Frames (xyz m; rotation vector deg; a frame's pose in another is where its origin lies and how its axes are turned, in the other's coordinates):
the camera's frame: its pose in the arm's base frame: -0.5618 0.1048 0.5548 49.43 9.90 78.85
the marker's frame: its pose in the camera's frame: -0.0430 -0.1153 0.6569 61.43 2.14 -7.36
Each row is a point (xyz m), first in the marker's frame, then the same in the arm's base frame.
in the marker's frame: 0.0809 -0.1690 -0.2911
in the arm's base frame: -0.3878 -0.0315 0.8483
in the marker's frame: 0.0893 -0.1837 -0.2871
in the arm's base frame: -0.3844 -0.0201 0.8356
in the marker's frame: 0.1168 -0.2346 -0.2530
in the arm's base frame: -0.3535 0.0139 0.7866
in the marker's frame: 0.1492 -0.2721 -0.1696
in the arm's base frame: -0.2721 0.0393 0.7404
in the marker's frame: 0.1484 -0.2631 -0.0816
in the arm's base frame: -0.1867 0.0191 0.7287
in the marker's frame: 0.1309 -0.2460 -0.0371
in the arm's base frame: -0.1457 -0.0108 0.7305
